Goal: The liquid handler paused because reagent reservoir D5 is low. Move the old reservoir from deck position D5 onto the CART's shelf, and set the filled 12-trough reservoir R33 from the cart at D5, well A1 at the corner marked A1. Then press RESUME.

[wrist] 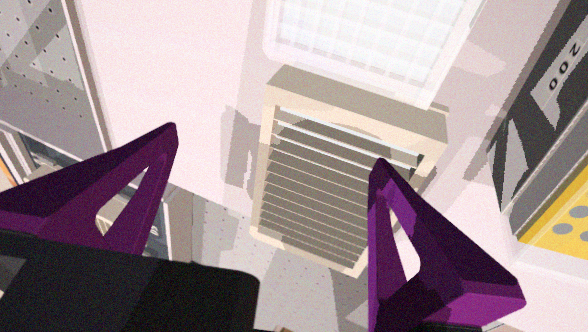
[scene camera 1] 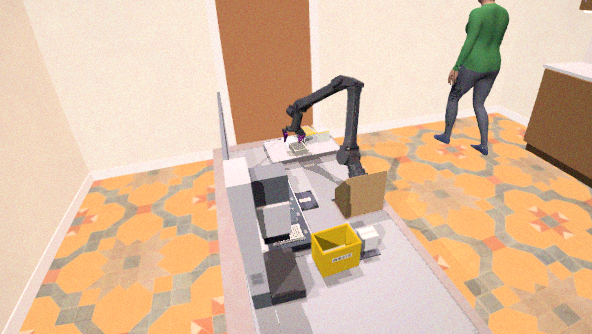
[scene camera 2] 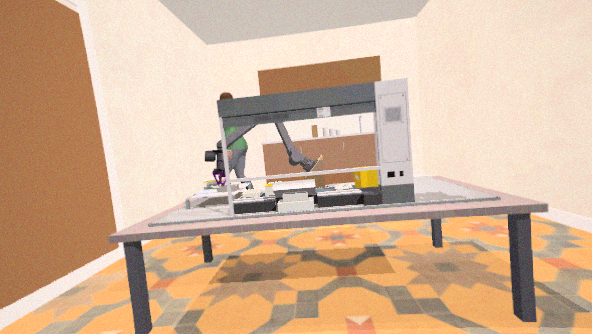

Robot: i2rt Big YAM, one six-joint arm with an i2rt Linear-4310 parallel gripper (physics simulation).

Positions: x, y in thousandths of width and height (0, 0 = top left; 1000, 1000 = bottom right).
Note:
In view: my gripper (wrist: 472, 450), a clear well plate (wrist: 691, 176) and a white cart shelf (wrist: 353, 221).

